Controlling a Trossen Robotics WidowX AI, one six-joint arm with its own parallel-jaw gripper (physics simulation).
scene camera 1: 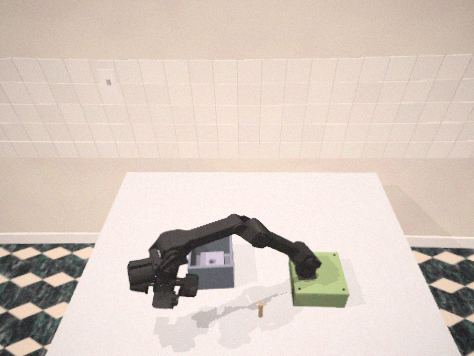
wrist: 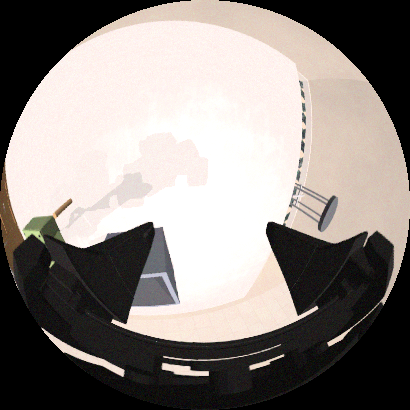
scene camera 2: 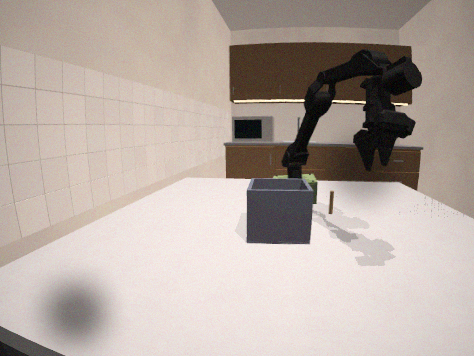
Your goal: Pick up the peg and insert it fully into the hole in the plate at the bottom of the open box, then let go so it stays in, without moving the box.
Observation:
In view: the gripper (scene camera 2: 375, 168) and a blue-grey box (scene camera 2: 279, 211).
The blue-grey box also shows in scene camera 1 (scene camera 1: 210, 276) and in the wrist view (wrist: 160, 290). The gripper shows as well in scene camera 1 (scene camera 1: 162, 294) and in the wrist view (wrist: 211, 228).

